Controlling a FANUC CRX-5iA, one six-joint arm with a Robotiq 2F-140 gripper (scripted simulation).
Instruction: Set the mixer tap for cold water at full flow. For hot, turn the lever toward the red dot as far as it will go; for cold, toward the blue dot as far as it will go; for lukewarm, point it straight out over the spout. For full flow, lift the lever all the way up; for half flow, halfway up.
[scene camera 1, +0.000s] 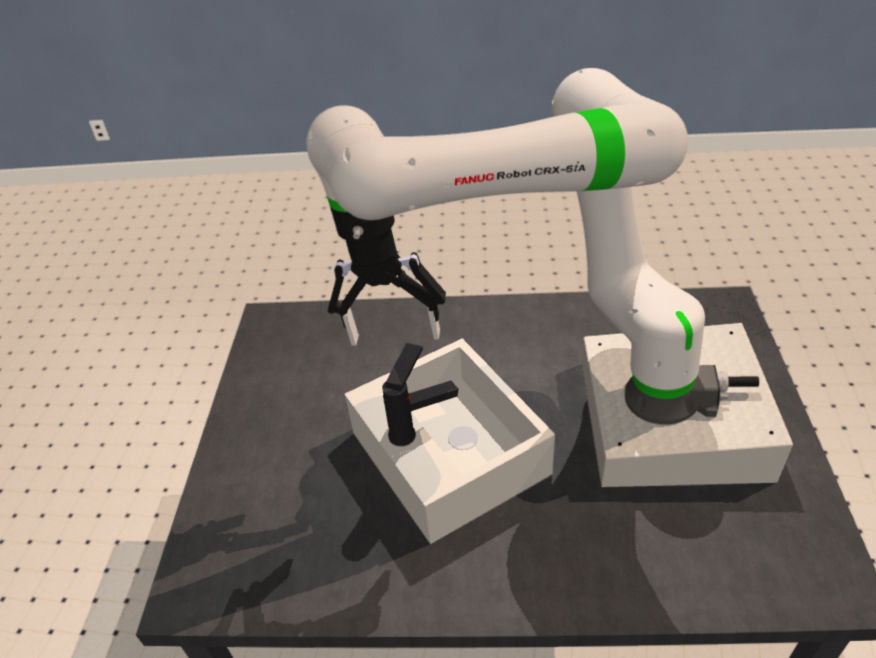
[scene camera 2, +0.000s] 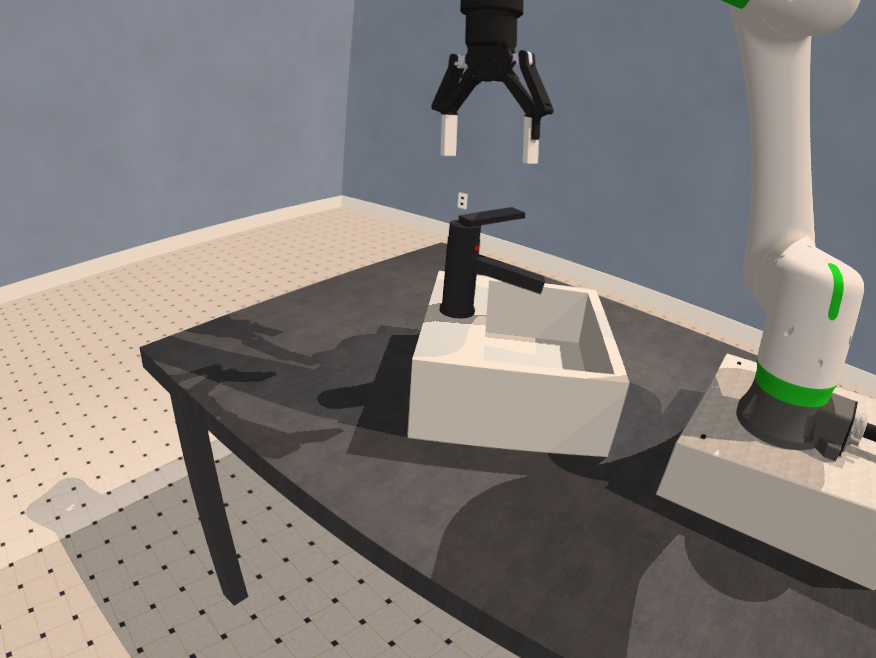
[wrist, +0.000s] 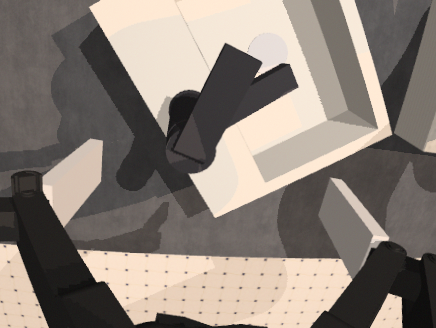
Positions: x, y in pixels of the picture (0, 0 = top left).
Labels:
My gripper shows in scene camera 1 (395, 337), in scene camera 2 and in the wrist view. The same spot on my gripper: (scene camera 2: 540, 105) is (wrist: 414, 302). One and the same spot on a white basin: (scene camera 2: 458, 396) is (scene camera 1: 456, 504).

